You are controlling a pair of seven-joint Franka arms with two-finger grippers.
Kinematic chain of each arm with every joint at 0, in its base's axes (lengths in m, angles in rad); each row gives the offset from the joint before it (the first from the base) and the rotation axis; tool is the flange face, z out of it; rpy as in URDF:
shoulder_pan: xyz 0 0 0.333 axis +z
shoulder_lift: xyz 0 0 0 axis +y
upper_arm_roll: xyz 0 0 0.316 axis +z
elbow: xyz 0.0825 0 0 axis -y
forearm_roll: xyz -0.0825 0 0.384 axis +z
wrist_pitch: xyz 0 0 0 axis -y
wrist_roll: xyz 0.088 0 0 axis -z
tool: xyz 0 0 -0.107 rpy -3.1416 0 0
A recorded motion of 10 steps. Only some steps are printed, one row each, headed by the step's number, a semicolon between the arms.
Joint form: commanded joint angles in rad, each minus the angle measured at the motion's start. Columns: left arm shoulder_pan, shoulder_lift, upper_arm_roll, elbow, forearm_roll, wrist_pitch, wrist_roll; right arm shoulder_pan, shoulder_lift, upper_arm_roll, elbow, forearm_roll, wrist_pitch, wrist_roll.
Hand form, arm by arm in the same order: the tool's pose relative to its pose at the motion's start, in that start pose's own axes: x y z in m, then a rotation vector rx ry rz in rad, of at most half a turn. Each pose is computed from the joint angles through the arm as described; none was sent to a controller.
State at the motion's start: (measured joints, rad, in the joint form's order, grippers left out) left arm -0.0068 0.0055 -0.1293 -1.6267 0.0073 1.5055 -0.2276; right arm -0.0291 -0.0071 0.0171 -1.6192 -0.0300 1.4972 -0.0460
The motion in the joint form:
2: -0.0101 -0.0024 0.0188 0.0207 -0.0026 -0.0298 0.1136; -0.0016 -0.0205 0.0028 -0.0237 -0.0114 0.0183 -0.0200
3: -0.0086 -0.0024 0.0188 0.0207 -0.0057 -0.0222 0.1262; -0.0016 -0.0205 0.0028 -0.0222 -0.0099 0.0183 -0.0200
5: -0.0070 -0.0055 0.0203 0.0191 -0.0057 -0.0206 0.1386; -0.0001 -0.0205 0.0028 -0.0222 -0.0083 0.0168 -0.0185
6: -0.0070 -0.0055 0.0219 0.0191 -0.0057 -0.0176 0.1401; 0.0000 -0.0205 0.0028 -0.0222 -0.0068 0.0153 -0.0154
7: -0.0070 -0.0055 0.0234 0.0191 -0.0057 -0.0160 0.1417; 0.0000 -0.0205 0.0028 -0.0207 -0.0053 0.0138 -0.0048
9: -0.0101 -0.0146 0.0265 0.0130 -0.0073 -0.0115 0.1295; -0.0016 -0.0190 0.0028 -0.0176 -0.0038 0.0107 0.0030
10: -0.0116 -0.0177 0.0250 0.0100 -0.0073 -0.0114 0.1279; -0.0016 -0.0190 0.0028 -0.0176 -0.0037 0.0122 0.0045
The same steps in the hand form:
2: -0.0030 -0.0052 -0.0082 -0.0022 -0.0073 0.1050; -0.0047 0.0003 -0.0010 -0.0128 0.0144 -0.0205
3: -0.0021 -0.0055 -0.0088 -0.0067 -0.0003 0.1164; -0.0047 0.0001 -0.0017 -0.0114 0.0160 -0.0206
5: -0.0026 -0.0072 -0.0098 -0.0072 0.0028 0.1256; -0.0048 -0.0008 -0.0016 -0.0098 0.0147 -0.0206
6: -0.0021 -0.0080 -0.0100 -0.0078 0.0057 0.1255; -0.0050 -0.0011 -0.0014 -0.0082 0.0133 -0.0177
7: -0.0017 -0.0088 -0.0102 -0.0082 0.0073 0.1256; -0.0051 -0.0012 -0.0020 -0.0067 0.0134 -0.0072
9: -0.0043 -0.0089 -0.0123 -0.0101 0.0145 0.1134; -0.0050 -0.0005 -0.0024 -0.0048 0.0119 0.0022
10: -0.0056 -0.0074 -0.0125 -0.0094 0.0148 0.1148; -0.0048 -0.0005 -0.0025 -0.0048 0.0134 0.0037

